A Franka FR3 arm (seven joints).
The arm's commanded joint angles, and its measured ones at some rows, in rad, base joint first. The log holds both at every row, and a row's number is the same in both.
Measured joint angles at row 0: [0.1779, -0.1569, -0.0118, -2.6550, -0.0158, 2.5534, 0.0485]
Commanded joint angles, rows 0 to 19: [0.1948, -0.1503, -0.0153, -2.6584, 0.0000, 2.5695, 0.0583]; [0.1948, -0.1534, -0.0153, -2.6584, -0.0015, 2.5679, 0.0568]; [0.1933, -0.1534, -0.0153, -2.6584, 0.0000, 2.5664, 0.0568]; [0.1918, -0.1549, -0.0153, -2.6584, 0.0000, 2.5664, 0.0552]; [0.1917, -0.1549, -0.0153, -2.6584, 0.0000, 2.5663, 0.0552]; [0.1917, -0.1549, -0.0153, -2.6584, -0.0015, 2.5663, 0.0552]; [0.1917, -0.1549, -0.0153, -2.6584, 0.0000, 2.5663, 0.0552]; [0.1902, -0.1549, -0.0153, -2.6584, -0.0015, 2.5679, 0.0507]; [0.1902, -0.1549, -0.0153, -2.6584, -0.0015, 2.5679, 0.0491]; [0.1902, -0.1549, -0.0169, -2.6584, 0.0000, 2.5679, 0.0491]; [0.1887, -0.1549, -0.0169, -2.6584, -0.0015, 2.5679, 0.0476]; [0.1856, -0.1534, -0.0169, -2.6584, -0.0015, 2.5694, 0.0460]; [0.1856, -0.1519, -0.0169, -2.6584, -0.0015, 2.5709, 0.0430]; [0.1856, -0.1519, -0.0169, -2.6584, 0.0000, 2.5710, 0.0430]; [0.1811, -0.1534, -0.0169, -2.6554, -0.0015, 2.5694, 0.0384]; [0.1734, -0.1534, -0.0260, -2.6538, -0.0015, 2.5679, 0.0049]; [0.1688, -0.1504, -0.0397, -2.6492, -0.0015, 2.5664, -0.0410]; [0.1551, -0.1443, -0.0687, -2.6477, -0.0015, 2.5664, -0.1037]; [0.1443, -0.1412, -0.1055, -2.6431, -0.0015, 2.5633, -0.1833]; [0.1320, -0.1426, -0.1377, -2.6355, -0.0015, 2.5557, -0.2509]
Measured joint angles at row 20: [0.1737, -0.1641, -0.0712, -2.6346, -0.0160, 2.5561, -0.0848]
